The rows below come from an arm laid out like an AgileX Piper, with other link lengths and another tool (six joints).
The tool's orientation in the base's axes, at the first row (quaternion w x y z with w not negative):
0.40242 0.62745 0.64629 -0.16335
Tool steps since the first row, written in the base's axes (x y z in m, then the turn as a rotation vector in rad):
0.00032 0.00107 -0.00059 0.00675 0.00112 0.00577
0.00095 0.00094 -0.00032 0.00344 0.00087 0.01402
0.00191 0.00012 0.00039 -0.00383 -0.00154 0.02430
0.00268 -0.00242 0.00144 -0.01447 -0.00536 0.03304
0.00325 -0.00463 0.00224 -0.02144 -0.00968 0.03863
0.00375 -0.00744 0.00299 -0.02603 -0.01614 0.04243
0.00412 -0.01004 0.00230 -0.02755 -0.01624 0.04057
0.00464 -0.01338 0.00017 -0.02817 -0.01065 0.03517
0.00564 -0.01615 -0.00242 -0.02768 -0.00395 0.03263
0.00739 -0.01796 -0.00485 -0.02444 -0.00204 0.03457
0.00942 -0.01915 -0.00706 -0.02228 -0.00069 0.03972
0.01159 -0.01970 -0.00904 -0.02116 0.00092 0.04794
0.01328 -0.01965 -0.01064 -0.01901 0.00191 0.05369
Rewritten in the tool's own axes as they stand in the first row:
0.00119 0.00030 -0.00030 -0.00267 0.00824 -0.00227
0.00098 0.00095 -0.00017 -0.00919 0.00750 -0.00827
0.00001 0.00193 0.00027 -0.01909 0.00329 -0.01524
-0.00239 0.00256 0.00168 -0.02921 -0.00478 -0.02130
-0.00441 0.00298 0.00295 -0.03698 -0.01040 -0.02388
-0.00681 0.00323 0.00465 -0.04463 -0.01464 -0.02307
-0.00803 0.00296 0.00706 -0.04352 -0.01663 -0.02232
-0.00870 0.00229 0.01094 -0.03587 -0.01791 -0.02315
-0.00859 0.00203 0.01485 -0.02943 -0.01713 -0.02622
-0.00787 0.00268 0.01821 -0.02917 -0.01320 -0.02777
-0.00685 0.00375 0.02108 -0.03175 -0.00944 -0.03126
-0.00554 0.00513 0.02339 -0.03649 -0.00571 -0.03718
-0.00416 0.00626 0.02488 -0.03975 -0.00184 -0.04079

